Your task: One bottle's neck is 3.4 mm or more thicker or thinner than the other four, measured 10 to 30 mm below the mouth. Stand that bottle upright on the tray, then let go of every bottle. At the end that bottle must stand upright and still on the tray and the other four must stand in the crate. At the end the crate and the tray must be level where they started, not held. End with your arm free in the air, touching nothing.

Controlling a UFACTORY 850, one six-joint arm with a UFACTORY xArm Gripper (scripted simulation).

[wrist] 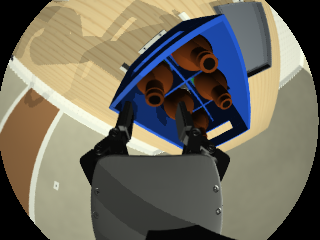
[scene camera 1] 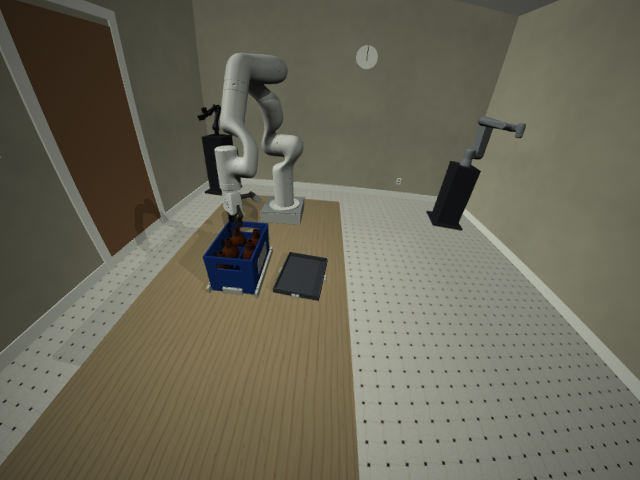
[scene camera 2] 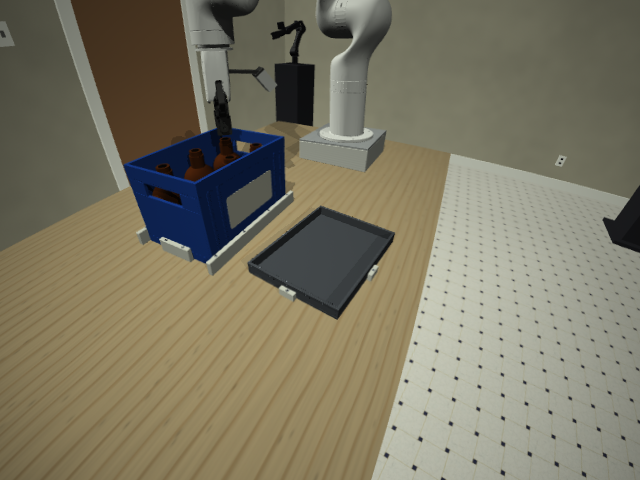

Scene:
dark grey tray: wrist; scene camera 1; scene camera 2 325,258
blue crate: wrist 216,29; scene camera 1; scene camera 2
same spot on blue crate: (scene camera 2: pixel 215 209) = (scene camera 1: pixel 255 268)
same spot on dark grey tray: (wrist: pixel 253 35) = (scene camera 1: pixel 307 274)

